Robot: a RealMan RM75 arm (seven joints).
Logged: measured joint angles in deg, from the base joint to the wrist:
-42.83 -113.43 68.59 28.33 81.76 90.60 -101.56
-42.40 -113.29 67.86 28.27 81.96 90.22 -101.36
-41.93 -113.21 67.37 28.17 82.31 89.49 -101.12
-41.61 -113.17 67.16 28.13 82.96 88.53 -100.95
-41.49 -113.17 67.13 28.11 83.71 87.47 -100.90
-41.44 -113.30 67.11 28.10 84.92 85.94 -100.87
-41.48 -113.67 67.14 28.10 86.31 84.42 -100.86
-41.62 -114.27 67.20 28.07 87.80 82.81 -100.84
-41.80 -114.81 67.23 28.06 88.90 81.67 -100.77
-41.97 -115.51 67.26 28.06 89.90 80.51 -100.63
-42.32 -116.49 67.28 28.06 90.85 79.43 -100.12
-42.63 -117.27 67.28 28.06 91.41 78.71 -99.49
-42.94 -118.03 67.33 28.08 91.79 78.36 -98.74
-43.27 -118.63 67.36 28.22 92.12 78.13 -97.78
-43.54 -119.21 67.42 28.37 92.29 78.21 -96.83
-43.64 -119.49 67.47 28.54 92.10 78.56 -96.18
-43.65 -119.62 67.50 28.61 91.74 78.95 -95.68
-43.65 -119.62 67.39 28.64 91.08 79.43 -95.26
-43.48 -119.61 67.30 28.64 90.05 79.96 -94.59
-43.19 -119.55 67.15 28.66 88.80 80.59 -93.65
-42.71 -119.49 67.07 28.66 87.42 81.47 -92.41
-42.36 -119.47 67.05 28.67 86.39 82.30 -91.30
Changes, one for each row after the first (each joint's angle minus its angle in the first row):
0.43 0.14 -0.73 -0.06 0.20 -0.38 0.20
0.90 0.22 -1.22 -0.16 0.55 -1.11 0.44
1.22 0.26 -1.43 -0.20 1.20 -2.07 0.61
1.34 0.26 -1.46 -0.22 1.95 -3.13 0.66
1.39 0.13 -1.48 -0.23 3.16 -4.66 0.69
1.35 -0.24 -1.45 -0.23 4.55 -6.18 0.70
1.21 -0.84 -1.39 -0.26 6.04 -7.79 0.72
1.03 -1.38 -1.36 -0.27 7.14 -8.93 0.79
0.86 -2.08 -1.33 -0.27 8.14 -10.09 0.93
0.51 -3.06 -1.31 -0.27 9.09 -11.17 1.44
0.20 -3.84 -1.31 -0.27 9.65 -11.89 2.07
-0.11 -4.60 -1.26 -0.25 10.03 -12.24 2.82
-0.44 -5.20 -1.23 -0.11 10.36 -12.47 3.78
-0.71 -5.78 -1.17 0.04 10.53 -12.39 4.73
-0.81 -6.06 -1.12 0.21 10.34 -12.04 5.38
-0.82 -6.19 -1.09 0.28 9.98 -11.65 5.88
-0.82 -6.19 -1.20 0.31 9.32 -11.17 6.30
-0.65 -6.18 -1.29 0.31 8.29 -10.64 6.97
-0.36 -6.12 -1.44 0.33 7.04 -10.01 7.91
0.12 -6.06 -1.52 0.33 5.66 -9.13 9.15
0.47 -6.04 -1.54 0.34 4.63 -8.30 10.26

